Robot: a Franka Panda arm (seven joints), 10 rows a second.
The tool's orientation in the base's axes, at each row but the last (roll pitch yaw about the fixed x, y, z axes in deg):
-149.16, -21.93, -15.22
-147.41, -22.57, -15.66
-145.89, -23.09, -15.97
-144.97, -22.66, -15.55
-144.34, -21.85, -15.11
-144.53, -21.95, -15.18
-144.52, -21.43, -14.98
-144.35, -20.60, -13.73
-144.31, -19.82, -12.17
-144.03, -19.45, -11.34
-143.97, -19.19, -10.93
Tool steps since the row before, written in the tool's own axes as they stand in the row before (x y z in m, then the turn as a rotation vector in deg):
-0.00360, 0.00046, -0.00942, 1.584, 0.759, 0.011
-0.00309, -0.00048, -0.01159, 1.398, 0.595, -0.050
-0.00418, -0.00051, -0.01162, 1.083, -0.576, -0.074
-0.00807, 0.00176, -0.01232, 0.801, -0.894, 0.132
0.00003, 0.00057, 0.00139, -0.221, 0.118, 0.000
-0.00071, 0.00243, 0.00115, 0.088, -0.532, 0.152
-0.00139, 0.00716, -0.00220, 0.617, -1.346, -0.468
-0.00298, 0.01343, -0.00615, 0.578, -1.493, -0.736
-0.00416, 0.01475, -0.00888, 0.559, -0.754, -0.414
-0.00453, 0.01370, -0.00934, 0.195, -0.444, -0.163
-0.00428, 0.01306, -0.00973, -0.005, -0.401, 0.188
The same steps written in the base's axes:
-0.00742, -0.00339, 0.00594, 1.392, -1.048, 0.222
-0.00803, -0.00381, 0.00807, 1.203, -0.886, 0.280
-0.00911, -0.00373, 0.00747, 0.933, 0.186, 0.778
-0.01283, -0.00527, 0.00527, 0.778, 0.622, 0.682
0.00064, 0.00019, -0.00135, -0.198, -0.046, -0.146
-0.00013, -0.00132, -0.00244, 0.149, 0.500, 0.204
-0.00225, -0.00675, -0.00271, 0.358, 0.758, 1.307
-0.00518, -0.01366, -0.00370, 0.210, 0.756, 1.578
-0.00698, -0.01605, -0.00272, 0.335, 0.307, 0.920
-0.00729, -0.01544, -0.00197, 0.104, 0.248, 0.435
-0.00712, -0.01521, -0.00123, 0.051, 0.433, 0.078

